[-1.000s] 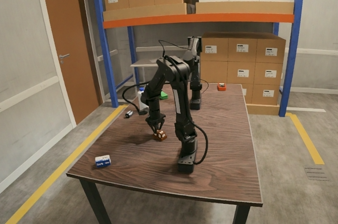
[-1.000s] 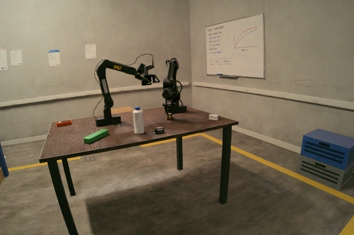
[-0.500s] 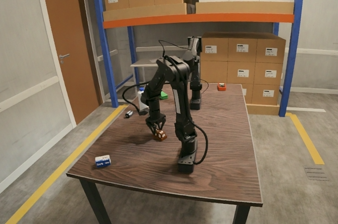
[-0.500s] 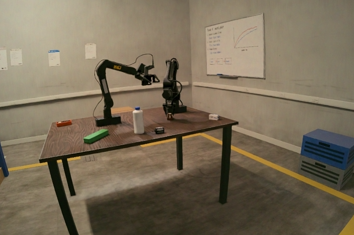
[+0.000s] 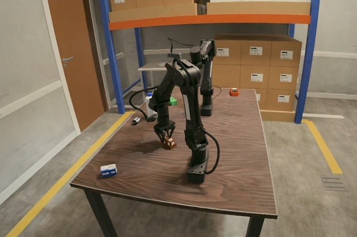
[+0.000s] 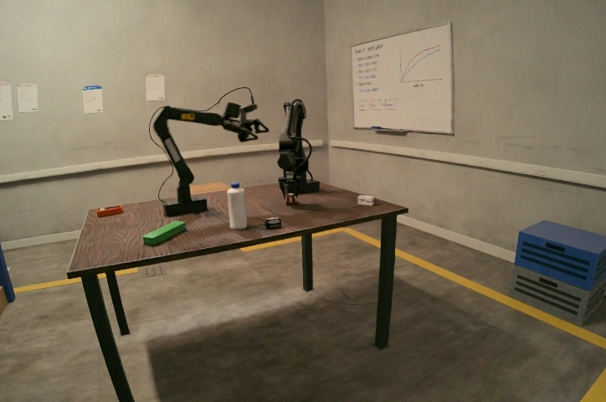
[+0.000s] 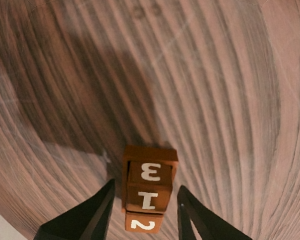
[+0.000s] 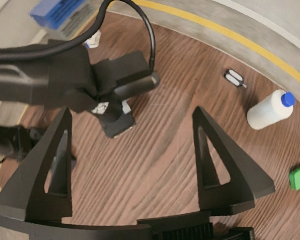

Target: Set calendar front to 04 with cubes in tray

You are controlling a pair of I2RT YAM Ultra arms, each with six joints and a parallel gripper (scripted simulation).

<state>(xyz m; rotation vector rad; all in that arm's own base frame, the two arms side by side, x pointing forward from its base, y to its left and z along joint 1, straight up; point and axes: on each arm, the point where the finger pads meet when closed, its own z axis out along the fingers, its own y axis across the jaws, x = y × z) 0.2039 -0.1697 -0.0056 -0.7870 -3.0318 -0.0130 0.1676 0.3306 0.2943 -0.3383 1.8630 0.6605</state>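
Right now the brown calendar tray is 30 mm below my left hand, 10 mm to the left of it and 10 mm behind it. Round my left hand: black item: 260 mm ahead, 240 mm to the right, 20 mm below.
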